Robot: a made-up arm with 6 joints. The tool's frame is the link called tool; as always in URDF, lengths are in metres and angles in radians. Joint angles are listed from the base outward. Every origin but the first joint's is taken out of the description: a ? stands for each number. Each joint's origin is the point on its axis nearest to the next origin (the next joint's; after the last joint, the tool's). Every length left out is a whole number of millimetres.
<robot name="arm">
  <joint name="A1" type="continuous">
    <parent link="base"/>
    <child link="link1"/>
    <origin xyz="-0.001 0.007 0.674" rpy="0 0 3.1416"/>
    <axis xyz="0 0 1"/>
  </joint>
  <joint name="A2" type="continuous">
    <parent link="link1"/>
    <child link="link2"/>
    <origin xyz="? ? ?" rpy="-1.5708 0 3.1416"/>
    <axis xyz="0 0 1"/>
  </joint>
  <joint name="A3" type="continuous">
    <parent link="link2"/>
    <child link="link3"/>
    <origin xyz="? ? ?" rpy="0 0 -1.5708"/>
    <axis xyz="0 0 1"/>
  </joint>
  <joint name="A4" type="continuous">
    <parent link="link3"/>
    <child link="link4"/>
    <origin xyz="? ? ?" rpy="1.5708 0 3.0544"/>
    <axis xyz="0 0 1"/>
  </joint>
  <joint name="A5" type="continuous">
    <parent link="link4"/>
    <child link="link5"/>
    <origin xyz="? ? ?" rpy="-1.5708 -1.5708 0"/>
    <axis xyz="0 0 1"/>
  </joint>
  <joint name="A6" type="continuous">
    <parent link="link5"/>
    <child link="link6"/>
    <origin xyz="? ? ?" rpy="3.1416 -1.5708 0"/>
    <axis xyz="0 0 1"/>
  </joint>
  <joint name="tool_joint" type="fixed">
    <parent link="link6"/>
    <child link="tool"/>
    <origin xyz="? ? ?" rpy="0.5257 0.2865 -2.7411"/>
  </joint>
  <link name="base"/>
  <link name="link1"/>
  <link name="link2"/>
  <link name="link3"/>
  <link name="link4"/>
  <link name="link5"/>
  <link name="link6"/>
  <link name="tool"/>
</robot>
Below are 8 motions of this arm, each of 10 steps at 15 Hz.
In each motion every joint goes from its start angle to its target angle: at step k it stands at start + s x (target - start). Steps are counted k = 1, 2, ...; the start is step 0. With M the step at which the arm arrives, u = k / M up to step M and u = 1 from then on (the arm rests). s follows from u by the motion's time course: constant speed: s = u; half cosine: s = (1 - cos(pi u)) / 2; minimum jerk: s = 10 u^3 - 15 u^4 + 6 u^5.
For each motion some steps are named. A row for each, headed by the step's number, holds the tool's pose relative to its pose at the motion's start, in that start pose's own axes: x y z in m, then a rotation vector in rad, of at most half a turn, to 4 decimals.
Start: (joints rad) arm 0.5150 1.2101 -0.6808 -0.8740 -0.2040 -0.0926
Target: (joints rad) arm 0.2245 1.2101 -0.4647 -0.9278 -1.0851 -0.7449
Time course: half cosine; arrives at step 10
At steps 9, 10:
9: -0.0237 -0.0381 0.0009 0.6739 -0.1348 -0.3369
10: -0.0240 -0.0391 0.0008 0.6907 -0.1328 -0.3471

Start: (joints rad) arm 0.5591 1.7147 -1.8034 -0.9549 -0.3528 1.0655
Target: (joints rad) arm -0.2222 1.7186 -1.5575 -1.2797 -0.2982 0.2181
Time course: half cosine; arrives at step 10
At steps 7, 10:
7: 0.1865 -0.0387 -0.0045 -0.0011 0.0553 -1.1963
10: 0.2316 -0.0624 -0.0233 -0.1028 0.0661 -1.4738

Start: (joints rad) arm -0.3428 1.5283 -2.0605 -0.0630 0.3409 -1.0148
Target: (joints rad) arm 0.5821 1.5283 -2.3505 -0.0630 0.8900 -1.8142
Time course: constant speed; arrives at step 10
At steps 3, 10:
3: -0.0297 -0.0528 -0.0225 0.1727 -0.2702 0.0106
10: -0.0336 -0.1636 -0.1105 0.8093 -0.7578 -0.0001

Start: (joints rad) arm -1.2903 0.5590 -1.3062 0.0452 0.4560 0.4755
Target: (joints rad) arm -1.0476 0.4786 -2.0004 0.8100 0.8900 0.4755
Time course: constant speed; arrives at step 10
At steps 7, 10:
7: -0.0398 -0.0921 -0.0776 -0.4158 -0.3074 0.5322
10: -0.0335 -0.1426 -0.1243 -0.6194 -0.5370 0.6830

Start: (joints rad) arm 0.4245 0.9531 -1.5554 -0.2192 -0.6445 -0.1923
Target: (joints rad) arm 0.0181 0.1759 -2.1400 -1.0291 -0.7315 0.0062
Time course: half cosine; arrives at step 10
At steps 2, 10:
2: -0.0065 -0.0401 0.0063 0.1442 -0.0671 -0.0330
10: -0.1496 -0.3576 -0.1653 1.3980 -0.7579 -0.6093

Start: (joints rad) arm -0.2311 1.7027 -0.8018 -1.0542 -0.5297 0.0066
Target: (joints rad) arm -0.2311 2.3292 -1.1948 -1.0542 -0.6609 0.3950
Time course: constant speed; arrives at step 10
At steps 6, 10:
6: 0.0064 0.0822 0.0875 -0.1259 0.0563 0.2842
10: -0.0026 0.1534 0.1296 -0.2214 0.1008 0.4702

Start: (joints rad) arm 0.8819 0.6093 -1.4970 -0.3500 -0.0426 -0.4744
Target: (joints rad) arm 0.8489 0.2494 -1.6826 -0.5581 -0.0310 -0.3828
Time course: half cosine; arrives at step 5
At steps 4, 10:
4: 0.0732 -0.1365 -0.0490 0.4460 0.1894 -0.1262
10: 0.0802 -0.1505 -0.0580 0.4920 0.2113 -0.1407

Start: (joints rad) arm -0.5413 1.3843 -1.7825 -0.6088 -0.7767 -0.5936
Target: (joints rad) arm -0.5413 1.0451 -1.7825 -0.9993 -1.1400 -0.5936
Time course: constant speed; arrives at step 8
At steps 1, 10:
1: 0.0101 -0.0196 0.0086 0.0928 -0.0151 -0.0223
10: 0.0668 -0.1656 0.0295 0.7127 -0.1710 -0.1749

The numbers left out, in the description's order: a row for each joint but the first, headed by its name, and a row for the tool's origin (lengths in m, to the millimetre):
A2: 0.008 -0.04 0
A3: -0.35 -0.039 0
A4: 0.03 0.1 0
A5: 0.025 0.021 0
A6: 0.12 0.013 0
tool: 0.016 0.024 0

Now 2 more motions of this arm.
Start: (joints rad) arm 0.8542 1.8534 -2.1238 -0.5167 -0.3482 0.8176
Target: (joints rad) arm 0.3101 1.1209 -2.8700 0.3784 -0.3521 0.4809
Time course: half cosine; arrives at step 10
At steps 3, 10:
3: -0.0459 -0.1064 0.0083 0.3107 -0.0757 0.1233
10: -0.2543 -0.3472 -0.2598 1.0752 -0.8270 0.5932

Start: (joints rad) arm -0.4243 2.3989 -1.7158 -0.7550 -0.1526 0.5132
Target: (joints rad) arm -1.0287 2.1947 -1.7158 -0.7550 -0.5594 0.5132
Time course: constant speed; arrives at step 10
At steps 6, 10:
6: 0.1407 -0.0875 0.0182 0.3063 0.1994 0.1016
10: 0.2290 -0.1441 -0.0052 0.5258 0.3161 0.0997

